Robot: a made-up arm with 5 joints.
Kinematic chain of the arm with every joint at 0, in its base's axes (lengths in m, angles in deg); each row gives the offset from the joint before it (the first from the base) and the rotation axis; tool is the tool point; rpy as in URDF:
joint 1: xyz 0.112 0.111 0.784 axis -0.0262 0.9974 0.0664
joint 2: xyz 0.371 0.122 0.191 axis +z
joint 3: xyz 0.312 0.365 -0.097 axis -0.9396 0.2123 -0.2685
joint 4: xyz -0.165 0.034 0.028 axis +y
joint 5: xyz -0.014 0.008 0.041 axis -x
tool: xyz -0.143 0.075 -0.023 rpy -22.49 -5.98 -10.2
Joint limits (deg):
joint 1: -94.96..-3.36
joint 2: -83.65..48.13
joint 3: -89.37..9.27
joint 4: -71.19..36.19
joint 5: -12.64..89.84
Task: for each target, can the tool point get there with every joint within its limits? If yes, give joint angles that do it. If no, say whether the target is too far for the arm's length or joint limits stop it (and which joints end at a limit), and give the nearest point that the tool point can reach.
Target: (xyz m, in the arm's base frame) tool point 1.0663 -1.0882 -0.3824
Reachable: no: too far | nearest point 0.9138 0.1403 0.7914 | short by 1.706 m
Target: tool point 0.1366 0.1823 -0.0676
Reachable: no: joint limits stop it (at a limit: joint 1, joint 2, joint 3, joint 5) | nearest point 0.2589 0.4579 0.7556 | short by 0.877 m
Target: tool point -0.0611 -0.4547 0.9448
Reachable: no: joint limits stop it (at a limit: joint 1, joint 2, joint 3, joint 4, joint 5) | nearest point -0.0196 0.1826 1.3604 | short by 0.762 m
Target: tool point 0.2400 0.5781 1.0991
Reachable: yes | joints -53.43 6.87 -60.10 -7.80 10.17
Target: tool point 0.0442 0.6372 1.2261
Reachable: yes | joints -80.07 -3.01 -16.63 9.95 9.44
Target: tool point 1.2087 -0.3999 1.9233
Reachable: no: too far | nearest point 0.7013 0.1026 1.4215 | short by 0.873 m
